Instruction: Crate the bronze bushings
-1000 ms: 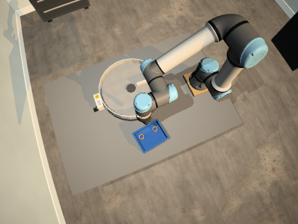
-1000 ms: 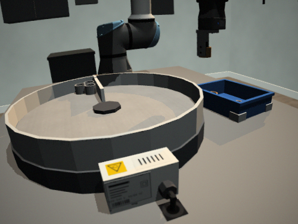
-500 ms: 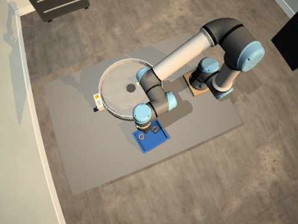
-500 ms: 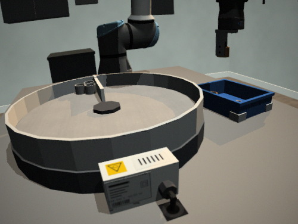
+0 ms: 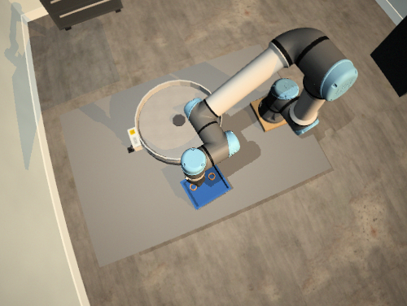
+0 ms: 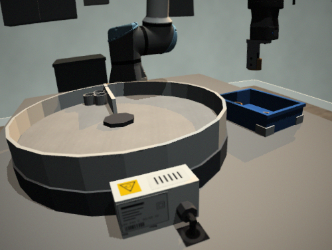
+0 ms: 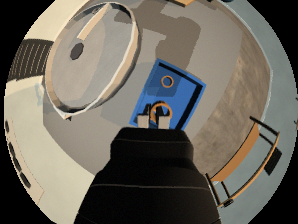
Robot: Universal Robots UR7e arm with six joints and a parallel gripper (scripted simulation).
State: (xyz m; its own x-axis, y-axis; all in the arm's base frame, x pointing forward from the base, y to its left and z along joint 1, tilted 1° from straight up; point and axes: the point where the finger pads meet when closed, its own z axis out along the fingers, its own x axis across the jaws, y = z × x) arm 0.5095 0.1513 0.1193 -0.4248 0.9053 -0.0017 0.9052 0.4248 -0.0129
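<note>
My hand is 130 mm above the blue crate, 40 mm to the right of it and 10 mm past it. The rest, counted from my hand: round turning table: 310 mm to the right, 100 mm below, 50 mm behind.
</note>
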